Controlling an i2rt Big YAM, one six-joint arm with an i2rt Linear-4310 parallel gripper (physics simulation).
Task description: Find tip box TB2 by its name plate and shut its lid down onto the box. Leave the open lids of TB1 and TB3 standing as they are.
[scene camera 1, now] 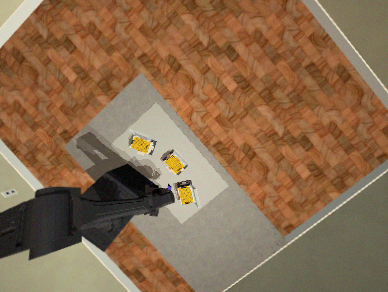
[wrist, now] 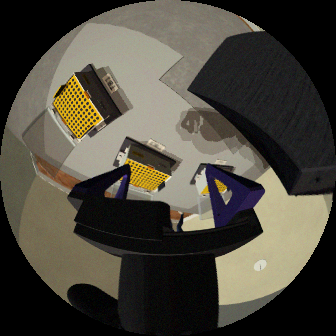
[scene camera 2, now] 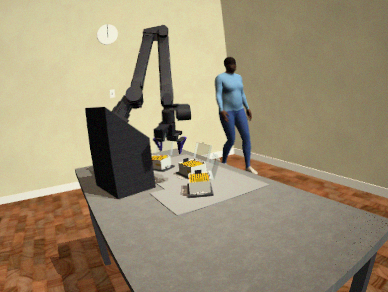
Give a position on a pale mat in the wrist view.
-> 149,108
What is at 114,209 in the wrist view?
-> The gripper.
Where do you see a tip box TB1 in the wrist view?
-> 87,78
